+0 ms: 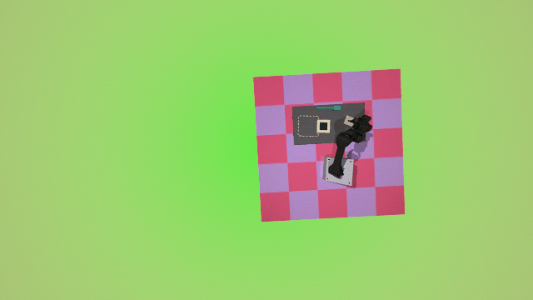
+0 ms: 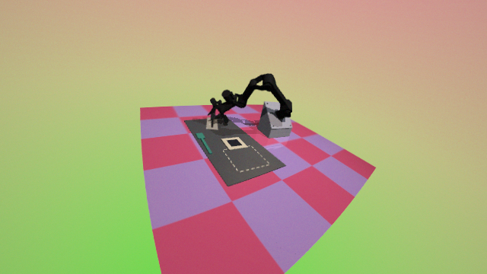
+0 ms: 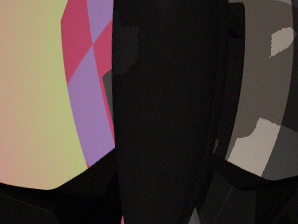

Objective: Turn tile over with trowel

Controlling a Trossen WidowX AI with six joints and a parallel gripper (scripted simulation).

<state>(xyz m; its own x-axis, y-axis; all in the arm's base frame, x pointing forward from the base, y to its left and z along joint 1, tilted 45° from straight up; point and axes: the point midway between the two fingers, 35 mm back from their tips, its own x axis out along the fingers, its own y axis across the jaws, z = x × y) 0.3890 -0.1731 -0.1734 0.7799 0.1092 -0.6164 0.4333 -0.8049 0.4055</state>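
The dark mat is 23 cm to the left of my gripper tip, 7 cm below it and 1 cm behind it. From my gripper tip the other things lie so: green trowel (20 cm to the left, 13 cm ahead, 5 cm below); then cream tile (28 cm to the left, 4 cm below, 2 cm behind).
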